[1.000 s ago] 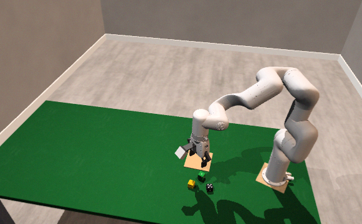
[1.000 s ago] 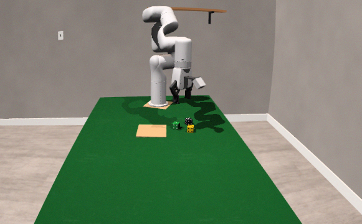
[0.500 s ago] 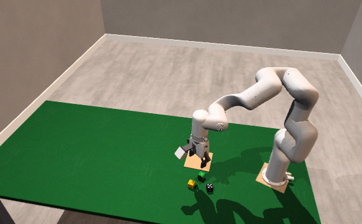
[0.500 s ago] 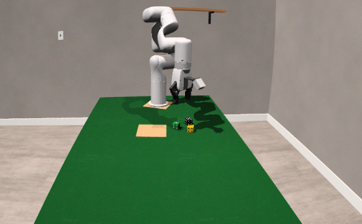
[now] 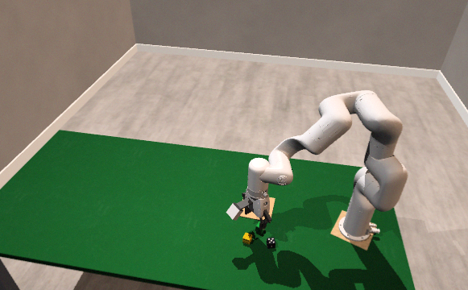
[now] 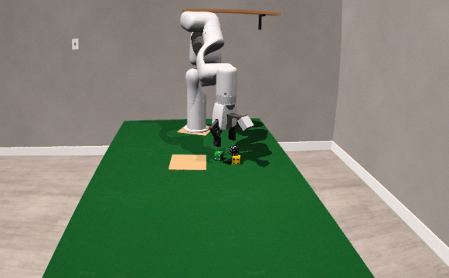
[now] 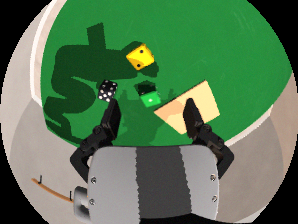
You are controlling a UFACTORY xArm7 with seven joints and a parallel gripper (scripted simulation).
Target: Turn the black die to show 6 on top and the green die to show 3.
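Right now the green die is 2 cm behind my hand, 2 cm to the right of it and 7 cm below it. From my hand the other things lie so: tan mat: 1 cm ahead, 14 cm to the right, 8 cm below; then yellow die: 2 cm ahead, 4 cm to the left, 7 cm below; then black die: 7 cm behind, 5 cm to the left, 7 cm below.
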